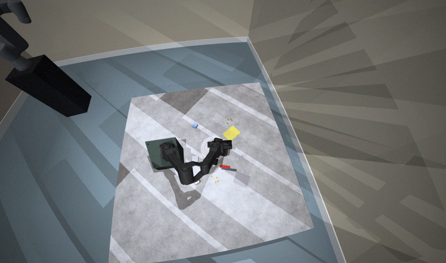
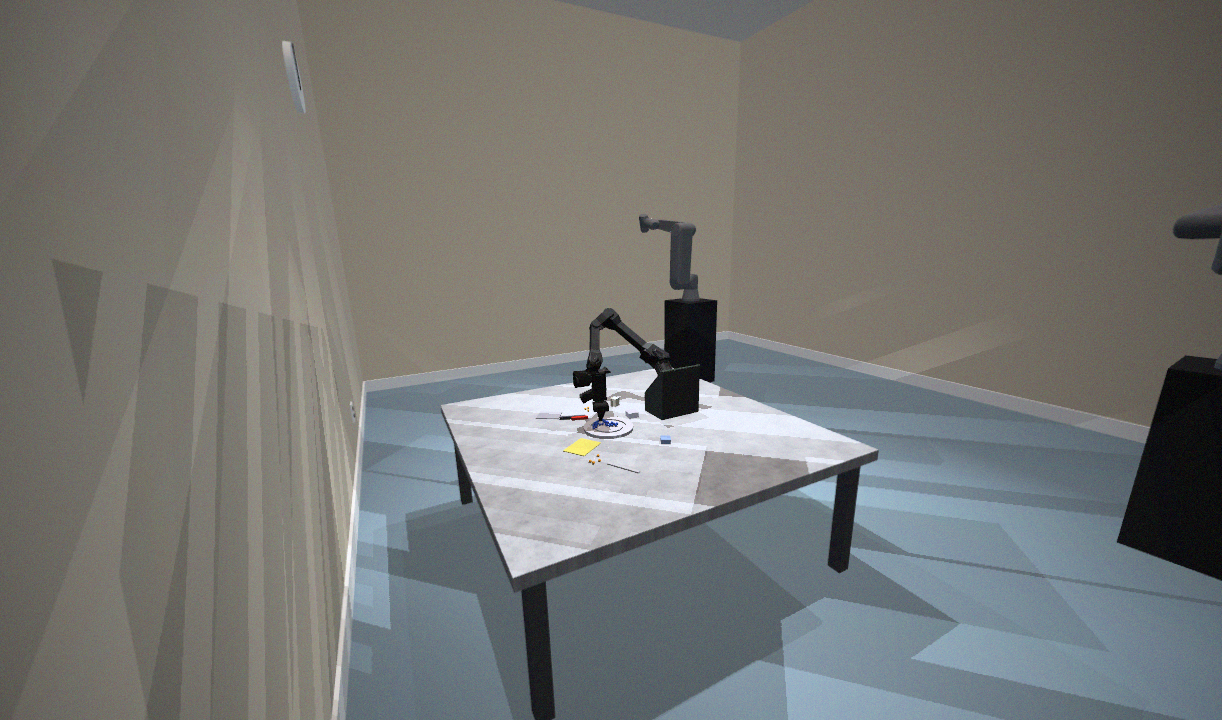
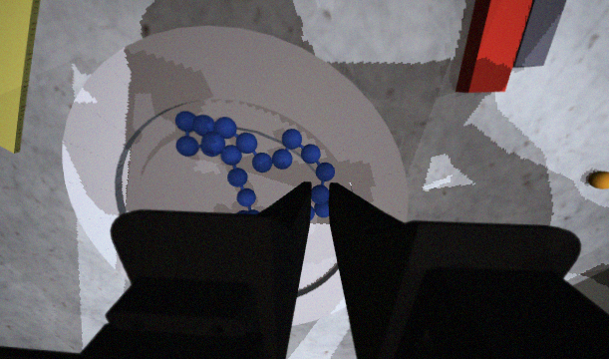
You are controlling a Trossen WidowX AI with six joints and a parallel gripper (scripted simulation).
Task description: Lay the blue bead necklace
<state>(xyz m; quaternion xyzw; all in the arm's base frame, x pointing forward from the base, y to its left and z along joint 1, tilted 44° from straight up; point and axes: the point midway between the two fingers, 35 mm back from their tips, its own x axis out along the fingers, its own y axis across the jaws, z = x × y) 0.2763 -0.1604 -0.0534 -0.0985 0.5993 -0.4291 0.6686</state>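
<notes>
The round white bead board lies 60 mm to the left of my gripper tip and 10 mm below it. The rest, counted from my gripper tip: cream cube (170 mm behind, 150 mm to the right); then yellow sheet (170 mm ahead, 150 mm to the left, 20 mm below); then grey tool (50 mm ahead, 110 mm to the right, 10 mm below).
</notes>
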